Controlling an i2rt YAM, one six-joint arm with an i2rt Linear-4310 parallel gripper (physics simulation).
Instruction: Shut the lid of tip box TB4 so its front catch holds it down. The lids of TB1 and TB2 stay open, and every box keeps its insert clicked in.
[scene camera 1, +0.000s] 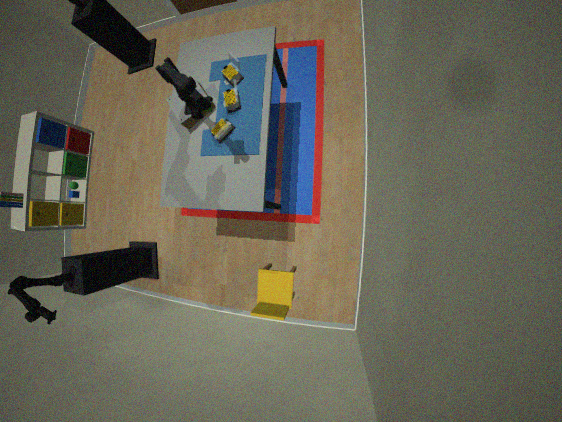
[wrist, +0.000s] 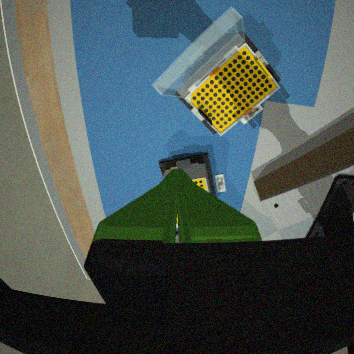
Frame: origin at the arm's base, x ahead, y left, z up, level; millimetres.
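Seen in the pictures: gripper, fingertip midpoint: (scene camera 1: 212, 111) (wrist: 176, 177); arm's base, link origin: (scene camera 1: 190, 102) (wrist: 333, 213).
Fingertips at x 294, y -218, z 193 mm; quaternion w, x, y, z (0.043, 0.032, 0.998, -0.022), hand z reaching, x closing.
Note:
Offsets run from my fingertips to a thing's top centre. "spot": to the spot under its first point. Level surfaces: height alone.
Tip box TB4 {spot: dz -138, dx -2, dy -69 mm} (scene camera 1: 222, 130) (wrist: 234, 89) stands on the blue mat with its yellow perforated insert in it. In the wrist view its clear lid (wrist: 197, 54) stands open, raised along the box's upper-left side. TB2 (scene camera 1: 231, 100) (wrist: 186, 165) is partly hidden behind the fingers in the wrist view; part of its yellow insert shows, and its lid is hidden there. TB1 {dz -204, dx +2, dy +419 mm} (scene camera 1: 232, 73) stands beyond TB2 in the scene view. My gripper (wrist: 176, 177) is shut and empty, its green fingertips over TB2 in the wrist view, apart from TB4. The fingers are too small to make out in the scene view.
A brown-sided object (scene camera 1: 192, 123) (wrist: 305, 162) lies beside the blue mat {dz -279 mm} (scene camera 1: 246, 135) (wrist: 120, 125) on the grey table {dz -282 mm} (scene camera 1: 235, 187). A second black arm (scene camera 1: 31, 302) is at the lower left of the scene view. A yellow chair (scene camera 1: 275, 289) stands away from the table.

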